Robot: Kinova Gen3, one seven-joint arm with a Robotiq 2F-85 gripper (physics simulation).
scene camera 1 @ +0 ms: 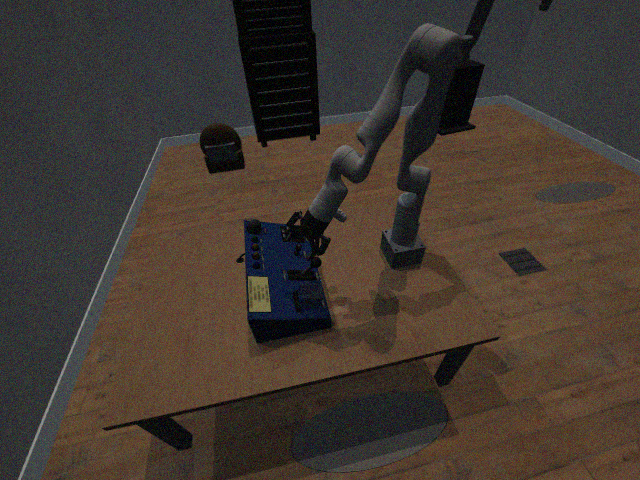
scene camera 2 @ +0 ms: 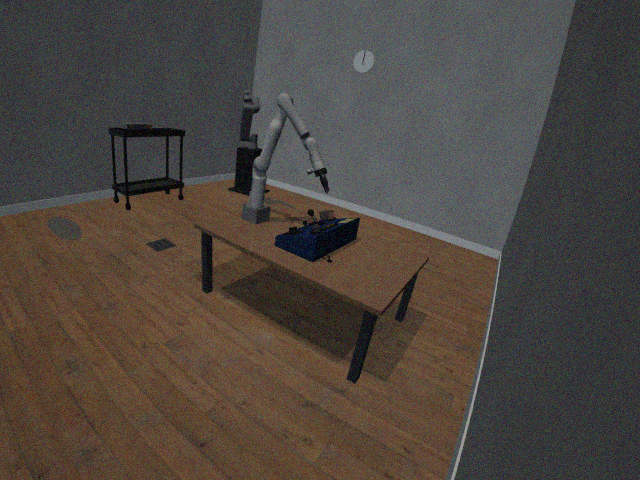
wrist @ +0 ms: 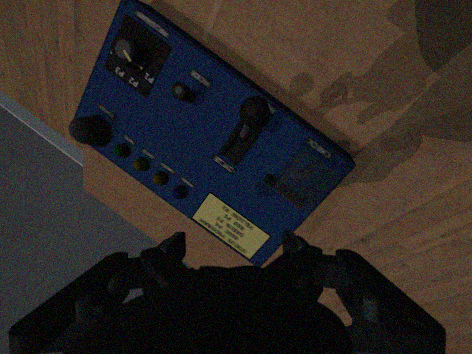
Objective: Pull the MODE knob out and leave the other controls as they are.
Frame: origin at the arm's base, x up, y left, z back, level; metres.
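Seen in the pictures: gripper, between the fingertips: (scene camera 1: 297, 250) (scene camera 2: 327, 192) (wrist: 233, 241); arm's base, origin of its link: (scene camera 1: 402, 237) (scene camera 2: 256, 206).
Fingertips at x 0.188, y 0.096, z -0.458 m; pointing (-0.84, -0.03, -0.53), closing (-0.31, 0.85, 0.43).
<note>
Offsets run from my fingertips to a thing's top centre. "pt": to the spot under its first point. Level surfaces: height alone.
A blue control box {pt dy -0.130, dx -0.176, dz -0.054 m} (scene camera 1: 279, 263) (scene camera 2: 330, 240) (wrist: 165, 125) stands on the table. The MODE knob {dy -0.179, dx -0.154, dz +0.037 m} (scene camera 1: 298, 250) (wrist: 183, 92), a small dark knob on a short stem, sits between the P1-P2-P3 dial {dy -0.298, dx -0.161, dz +0.045 m} (wrist: 125, 49) and the ball-topped lever {pt dy -0.041, dx -0.127, dz +0.065 m} (scene camera 1: 315, 262) (scene camera 2: 310, 212) (wrist: 255, 110). Its label is too blurred to read in the wrist view. My gripper (scene camera 1: 302, 243) (scene camera 2: 326, 191) (wrist: 233, 241) is open and empty. It hangs well above the box, apart from it, and hides part of the dial's area in scene camera 1.
The box also bears a large black knob {pt dy -0.306, dx -0.112, dz -0.112 m} (scene camera 1: 253, 226) (wrist: 91, 131), a row of small coloured buttons {pt dy -0.209, dx -0.135, dz -0.116 m} (wrist: 141, 163), a yellow label {pt dy +0.006, dx -0.146, dz -0.155 m} (scene camera 1: 258, 293) (wrist: 231, 225) and a clear cover {dy +0.060, dx -0.129, dz +0.009 m} (scene camera 1: 310, 293) (wrist: 302, 172). The wooden table {dx -0.286 m} (scene camera 1: 206, 361) (scene camera 2: 372, 273) extends around it.
</note>
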